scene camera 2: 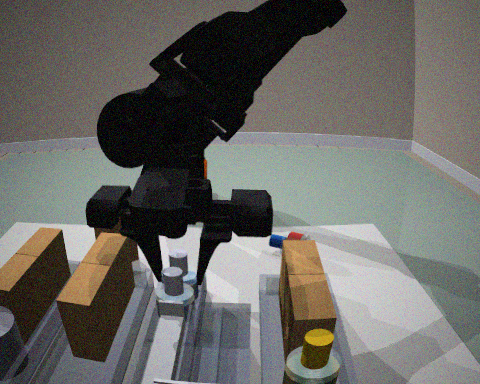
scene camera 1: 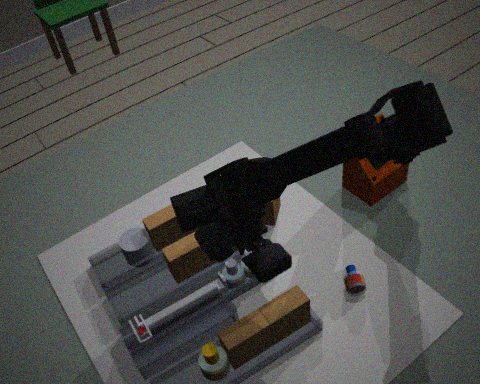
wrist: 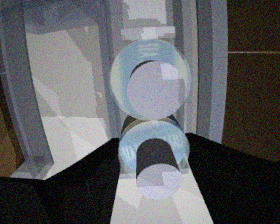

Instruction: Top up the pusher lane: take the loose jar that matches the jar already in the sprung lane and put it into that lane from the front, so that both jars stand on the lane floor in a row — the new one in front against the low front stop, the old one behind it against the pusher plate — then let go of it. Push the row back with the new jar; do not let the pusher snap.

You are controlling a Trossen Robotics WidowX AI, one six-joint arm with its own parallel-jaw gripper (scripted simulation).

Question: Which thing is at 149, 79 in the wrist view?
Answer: A jar.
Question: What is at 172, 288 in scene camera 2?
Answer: A jar.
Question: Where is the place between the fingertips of my gripper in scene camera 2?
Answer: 179, 282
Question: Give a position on a jar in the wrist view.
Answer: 153, 152
